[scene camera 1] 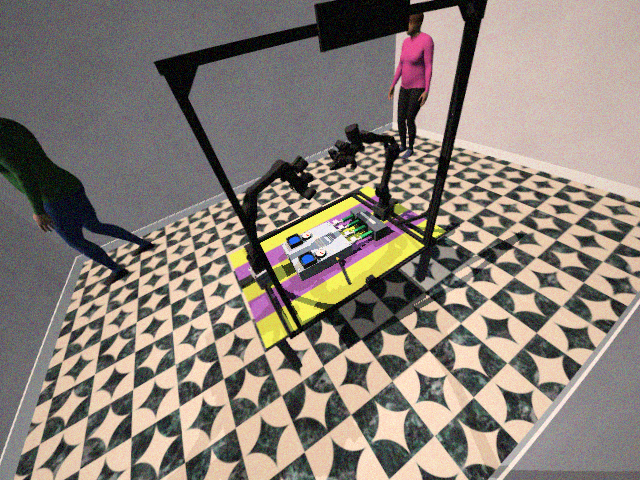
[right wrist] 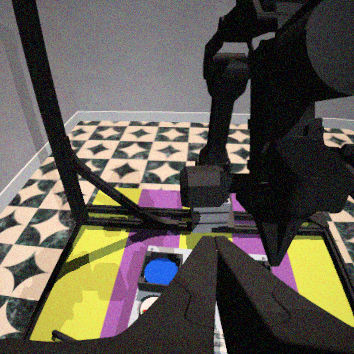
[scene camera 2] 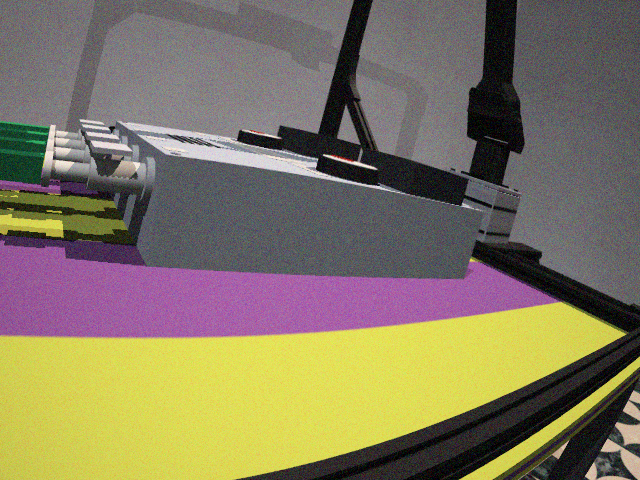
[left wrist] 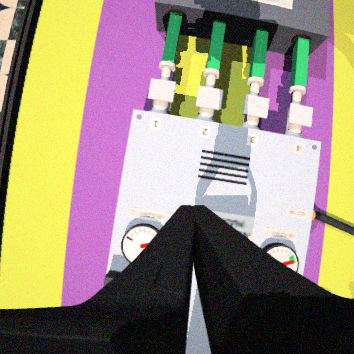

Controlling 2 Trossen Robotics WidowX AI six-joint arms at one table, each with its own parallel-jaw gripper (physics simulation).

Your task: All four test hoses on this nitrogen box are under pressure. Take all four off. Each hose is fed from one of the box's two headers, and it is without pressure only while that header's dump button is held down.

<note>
My left gripper (left wrist: 190, 216) is shut and holds nothing. My right gripper (right wrist: 211, 246) is shut, holding nothing. Also in view: a grey nitrogen box (scene camera 2: 260, 204).
My left gripper is seen too in the right wrist view (right wrist: 273, 264). The grey nitrogen box shows as well in scene camera 1 (scene camera 1: 325, 238), in the right wrist view (right wrist: 147, 292) and in the left wrist view (left wrist: 262, 183).
</note>
